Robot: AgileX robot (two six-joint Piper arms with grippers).
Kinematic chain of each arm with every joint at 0, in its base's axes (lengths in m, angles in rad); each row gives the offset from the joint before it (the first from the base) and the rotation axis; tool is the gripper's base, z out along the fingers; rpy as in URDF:
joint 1: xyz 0 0 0.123 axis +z
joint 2: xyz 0 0 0 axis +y
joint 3: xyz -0.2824 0 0.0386 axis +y
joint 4: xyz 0.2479 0 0.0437 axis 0.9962 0 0.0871
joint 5: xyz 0 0 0 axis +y
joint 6: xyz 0.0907 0 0.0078 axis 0.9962 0 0.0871
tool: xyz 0 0 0 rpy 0 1.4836 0
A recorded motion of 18 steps. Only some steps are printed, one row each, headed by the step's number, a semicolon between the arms.
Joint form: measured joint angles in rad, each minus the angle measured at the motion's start. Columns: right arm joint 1, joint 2, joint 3, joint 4, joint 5, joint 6; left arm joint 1, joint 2, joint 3, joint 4, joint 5, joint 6.
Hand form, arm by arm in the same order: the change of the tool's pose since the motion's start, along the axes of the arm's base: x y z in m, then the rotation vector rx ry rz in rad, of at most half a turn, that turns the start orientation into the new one. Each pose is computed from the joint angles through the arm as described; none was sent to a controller.
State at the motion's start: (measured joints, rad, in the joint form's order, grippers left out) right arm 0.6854 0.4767 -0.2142 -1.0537 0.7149 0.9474; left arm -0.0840 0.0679 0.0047 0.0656 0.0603 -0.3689
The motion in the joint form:
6: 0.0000 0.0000 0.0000 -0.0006 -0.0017 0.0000; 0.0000 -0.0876 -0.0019 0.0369 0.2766 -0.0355
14: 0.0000 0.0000 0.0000 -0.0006 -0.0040 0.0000; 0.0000 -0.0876 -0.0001 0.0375 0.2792 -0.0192
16: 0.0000 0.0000 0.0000 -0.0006 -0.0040 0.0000; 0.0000 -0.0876 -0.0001 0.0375 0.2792 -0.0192
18: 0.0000 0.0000 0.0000 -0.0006 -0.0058 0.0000; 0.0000 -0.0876 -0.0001 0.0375 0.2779 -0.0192
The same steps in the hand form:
6: 0.0000 0.0001 0.0001 0.0003 -0.0009 0.0016; -0.0094 0.0035 -0.0191 0.0155 0.1848 0.0302
14: 0.0001 0.0003 0.0001 0.0013 -0.0015 0.0035; -0.0094 0.0036 -0.0199 0.0326 0.1881 0.0283
16: 0.0001 0.0003 0.0001 0.0013 -0.0015 0.0035; -0.0094 0.0036 -0.0199 0.0326 0.1881 0.0283
18: 0.0001 0.0005 0.0002 0.0020 -0.0020 0.0051; -0.0094 0.0036 -0.0198 0.0325 0.1868 0.0282

